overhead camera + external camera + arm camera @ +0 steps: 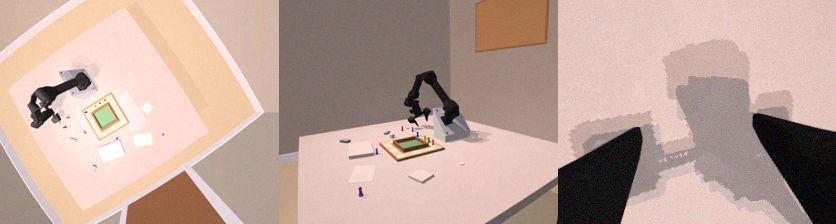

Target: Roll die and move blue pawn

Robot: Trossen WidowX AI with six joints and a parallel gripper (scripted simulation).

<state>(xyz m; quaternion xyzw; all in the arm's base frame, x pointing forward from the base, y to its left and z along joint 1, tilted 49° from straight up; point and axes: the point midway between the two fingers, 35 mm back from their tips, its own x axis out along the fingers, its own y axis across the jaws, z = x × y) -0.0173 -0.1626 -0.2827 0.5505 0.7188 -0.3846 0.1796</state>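
The red pawn lies 170 mm ahead of my gripper tip, 20 mm to the right of it and 10 mm below it. Also, from my gripper tip: white die: 310 mm ahead, 80 mm to the left, 10 mm below; blue pawn: 200 mm to the left, 190 mm ahead; yellow pawn: 300 mm to the left, 190 mm ahead.
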